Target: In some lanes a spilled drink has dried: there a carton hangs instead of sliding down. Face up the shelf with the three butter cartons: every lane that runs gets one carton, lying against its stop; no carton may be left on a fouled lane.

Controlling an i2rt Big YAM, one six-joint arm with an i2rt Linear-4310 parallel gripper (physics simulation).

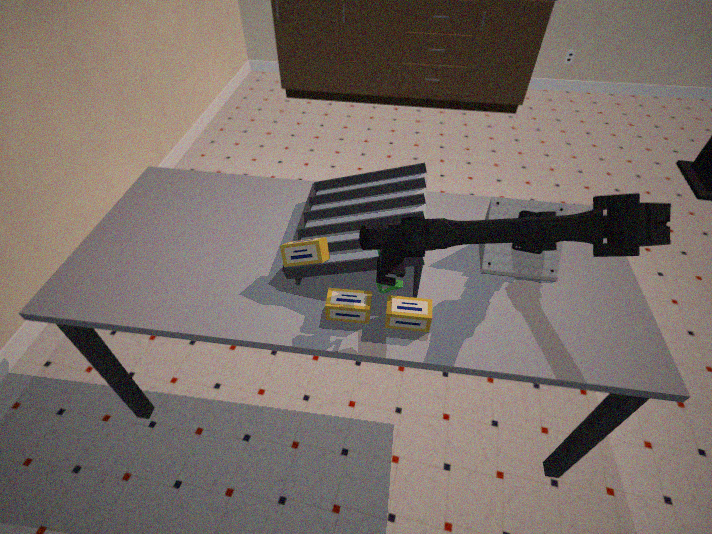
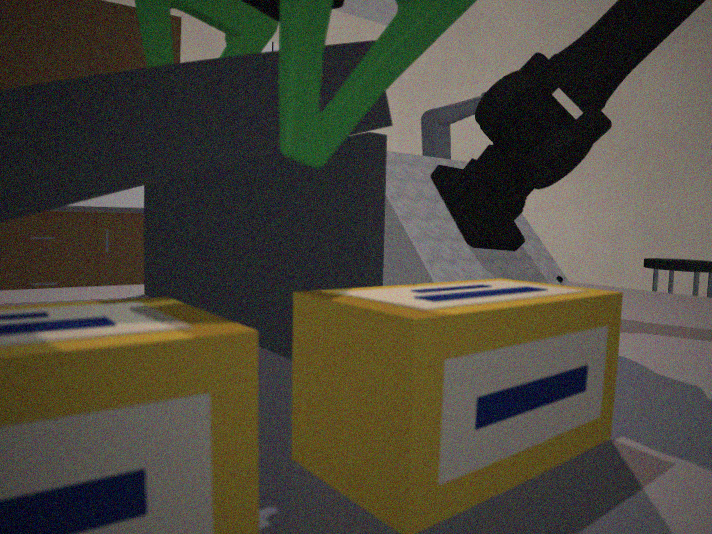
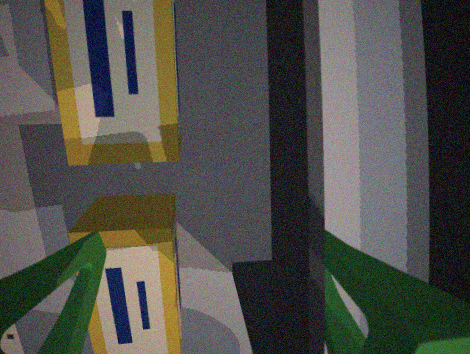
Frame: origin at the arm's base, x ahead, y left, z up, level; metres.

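Where they show: gripper, between the fingertips: (image 1: 382, 277) (image 2: 224, 152) (image 3: 201, 236); arm's base, origin of its link: (image 2: 473, 211).
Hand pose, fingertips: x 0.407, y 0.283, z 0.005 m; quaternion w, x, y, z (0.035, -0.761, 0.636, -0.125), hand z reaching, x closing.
Note:
Each offset is from my fingertips to the top centre of the thing. Level surfaces: height alone.
One yellow butter carton @(dy -0.068, dx +0.237, dz +0.041 m) (image 1: 303, 254) lies at the left, low end of the nearest lane of the dark sloping shelf (image 1: 345, 269) (image 2: 264, 241) (image 3: 287, 150); contact with its stop cannot be made out. Two more cartons lie on the table before the shelf: the left one @(dy +0.050, dx +0.080, dz -0.049 m) (image 1: 348, 305) (image 2: 103, 431) (image 3: 115, 65) and the right one @(dy +0.042, dx -0.084, dz -0.049 m) (image 1: 408, 313) (image 2: 368, 367) (image 3: 132, 295). My gripper (image 1: 389, 285) (image 3: 201, 236) is open and empty, over the shelf's near wall. One green finger is on the carton side, the other on the shelf side. No spill stain can be told apart from shadows.
The pale base block (image 1: 520, 267) of the arm stands on the grey table @(dz -0.114 m) (image 1: 172, 229) right of the shelf. The table's near edge runs a little in front of the two loose cartons. Several dark dividers separate the shelf's lanes. A brown cabinet (image 1: 373, 45) stands beyond the table.

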